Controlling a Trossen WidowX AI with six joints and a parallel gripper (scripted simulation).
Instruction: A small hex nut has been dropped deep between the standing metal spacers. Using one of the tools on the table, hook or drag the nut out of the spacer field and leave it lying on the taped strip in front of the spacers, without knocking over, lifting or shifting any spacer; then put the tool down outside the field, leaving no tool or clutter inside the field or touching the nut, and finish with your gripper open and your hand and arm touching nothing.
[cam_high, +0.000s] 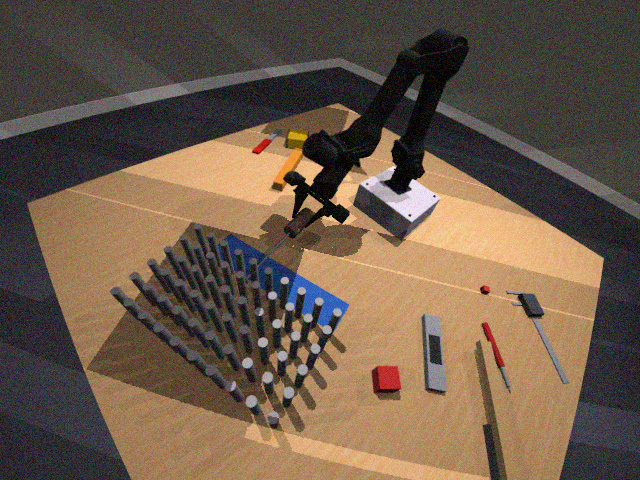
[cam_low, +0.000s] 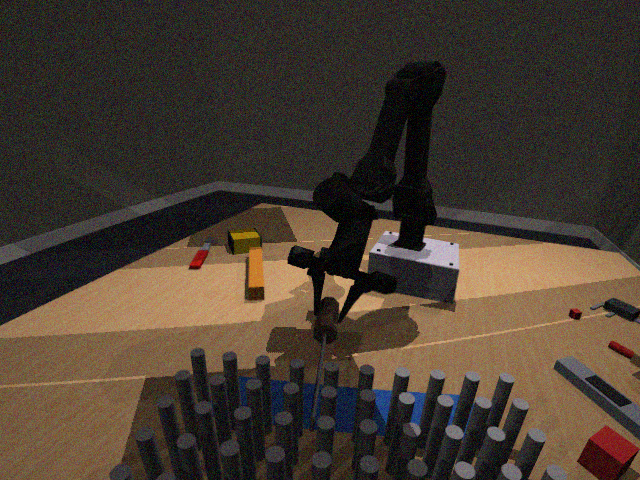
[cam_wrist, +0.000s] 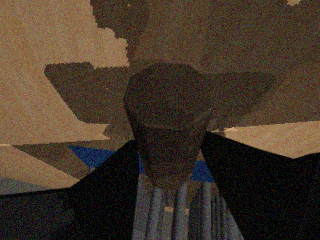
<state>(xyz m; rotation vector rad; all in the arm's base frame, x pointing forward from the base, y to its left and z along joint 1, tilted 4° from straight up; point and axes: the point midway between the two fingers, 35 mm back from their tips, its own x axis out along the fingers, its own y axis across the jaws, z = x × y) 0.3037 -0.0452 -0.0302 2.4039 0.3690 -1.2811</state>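
The blue taped strip lies 130 mm ahead of my gripper tip, 100 mm to the left of it and 40 mm below it. Round my gripper tip: orange handle: 250 mm to the right, 120 mm behind, 20 mm below; red block: 410 mm to the left, 70 mm ahead, 20 mm below; hook tool: 100 mm ahead, 40 mm to the left, 10 mm below.
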